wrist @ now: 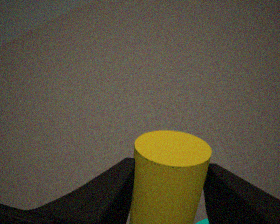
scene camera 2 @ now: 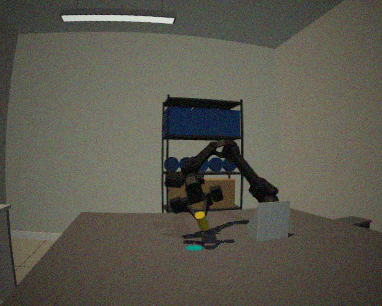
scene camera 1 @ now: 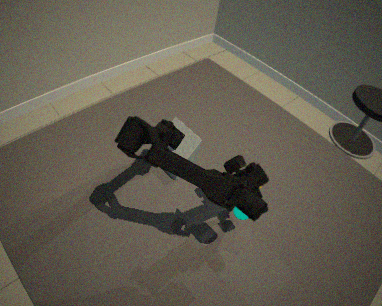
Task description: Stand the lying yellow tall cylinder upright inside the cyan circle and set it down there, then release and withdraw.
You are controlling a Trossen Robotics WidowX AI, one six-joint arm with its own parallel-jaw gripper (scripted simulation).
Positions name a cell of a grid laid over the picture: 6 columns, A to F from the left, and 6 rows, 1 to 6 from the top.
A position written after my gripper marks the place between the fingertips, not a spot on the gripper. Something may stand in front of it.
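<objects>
Gripper visibility: scene camera 1 (E4), scene camera 2 (D5) and the wrist view (D5) show my gripper.
</objects>
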